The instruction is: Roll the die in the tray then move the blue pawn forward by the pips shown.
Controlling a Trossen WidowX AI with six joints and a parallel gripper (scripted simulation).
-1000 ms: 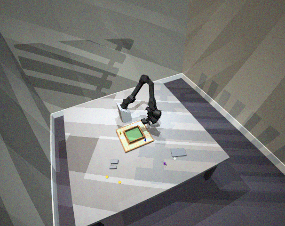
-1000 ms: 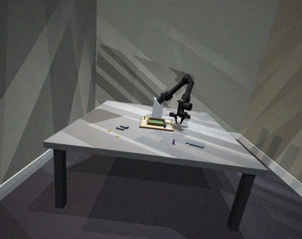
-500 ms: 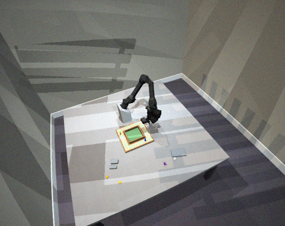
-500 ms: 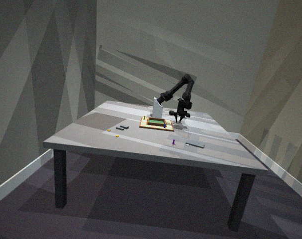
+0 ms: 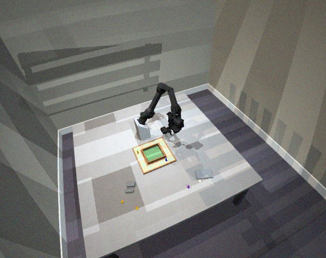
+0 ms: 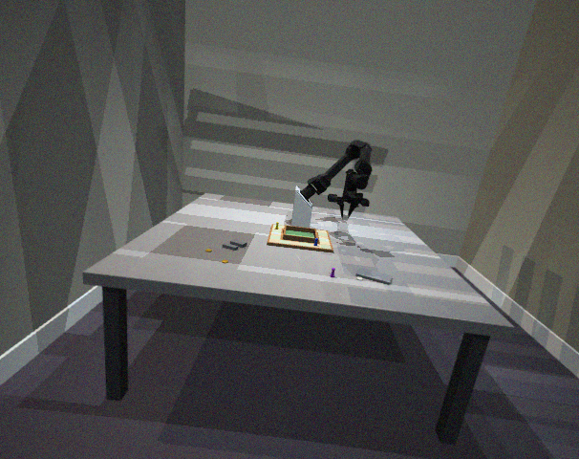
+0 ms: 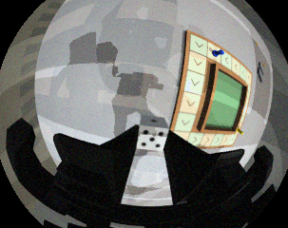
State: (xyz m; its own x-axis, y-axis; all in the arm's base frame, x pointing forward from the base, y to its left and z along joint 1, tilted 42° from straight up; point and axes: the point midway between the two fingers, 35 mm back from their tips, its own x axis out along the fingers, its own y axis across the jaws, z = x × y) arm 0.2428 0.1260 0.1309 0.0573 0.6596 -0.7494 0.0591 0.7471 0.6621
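My gripper tip is now 140 mm short of the blue pawn, 140 mm to the left of it and 90 mm above it. From my gripper tip the other things lie so: yellow pawn: 50 mm behind, 310 mm to the right, 90 mm below; then green tray: 30 mm ahead, 200 mm to the right, 110 mm below; then white die: right at my gripper tip.
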